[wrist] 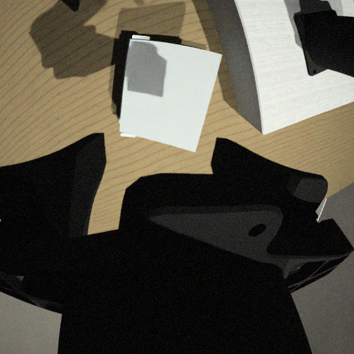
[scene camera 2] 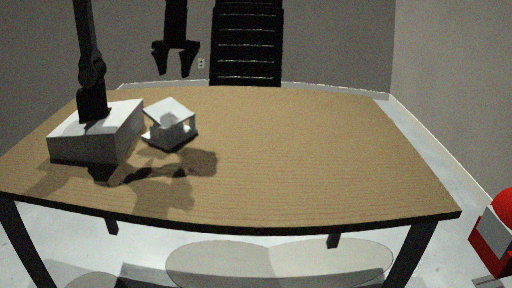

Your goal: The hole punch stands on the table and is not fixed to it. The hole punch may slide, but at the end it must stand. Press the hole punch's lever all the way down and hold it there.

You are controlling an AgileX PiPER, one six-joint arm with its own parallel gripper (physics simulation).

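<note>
The white hole punch (scene camera 2: 174,136) stands upright on the table (scene camera 2: 300,160) (wrist: 30,130), close beside the white block that carries the arm. Its flat white lever (scene camera 2: 167,106) (wrist: 187,100) is raised and tilted above the base, with a gap under it at one side. My gripper (scene camera 2: 174,76) (wrist: 159,148) is open and empty, pointing down. It hangs well above the hole punch, touching nothing. In the wrist view the lever lies ahead of and partly between the two fingertips, and hides most of the base.
The white block (scene camera 2: 82,149) (wrist: 290,102) with the arm's dark mount stands just left of the hole punch in the scene view. A black slatted object (scene camera 2: 246,37) stands behind the table. A red and grey object (scene camera 2: 500,215) is off the table at the right.
</note>
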